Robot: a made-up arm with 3 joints.
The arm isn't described. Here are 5 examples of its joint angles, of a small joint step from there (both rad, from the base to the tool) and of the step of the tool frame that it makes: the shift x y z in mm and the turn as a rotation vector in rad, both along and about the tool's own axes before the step.
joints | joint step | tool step
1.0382 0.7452 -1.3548 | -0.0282 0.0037 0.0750 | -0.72 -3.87 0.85 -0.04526 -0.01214 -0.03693
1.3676 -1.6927 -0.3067 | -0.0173 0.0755 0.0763 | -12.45 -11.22 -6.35 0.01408 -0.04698 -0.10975
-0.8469 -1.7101 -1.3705 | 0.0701 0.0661 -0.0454 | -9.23 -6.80 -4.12 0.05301 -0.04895 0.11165
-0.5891 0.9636 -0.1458 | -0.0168 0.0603 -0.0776 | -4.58 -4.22 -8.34 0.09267 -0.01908 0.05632
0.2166 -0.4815 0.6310 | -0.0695 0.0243 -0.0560 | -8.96 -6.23 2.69 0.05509 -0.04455 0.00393
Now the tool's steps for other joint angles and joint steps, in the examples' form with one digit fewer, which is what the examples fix.
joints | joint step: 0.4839 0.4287 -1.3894 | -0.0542 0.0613 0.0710
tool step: -10.0 -2.8 -2.9 -0.0613 -0.0671 -0.0082
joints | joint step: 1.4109 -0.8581 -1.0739 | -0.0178 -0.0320 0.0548
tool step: 3.8 2.1 3.0 -0.0537 0.0173 -0.0516
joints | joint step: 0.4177 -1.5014 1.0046 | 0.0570 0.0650 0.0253
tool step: 2.9 1.6 -18.7 0.0478 0.0544 0.0000
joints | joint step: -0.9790 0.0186 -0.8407 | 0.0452 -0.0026 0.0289
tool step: 1.4 -4.8 -1.4 0.0162 0.0204 -0.0474
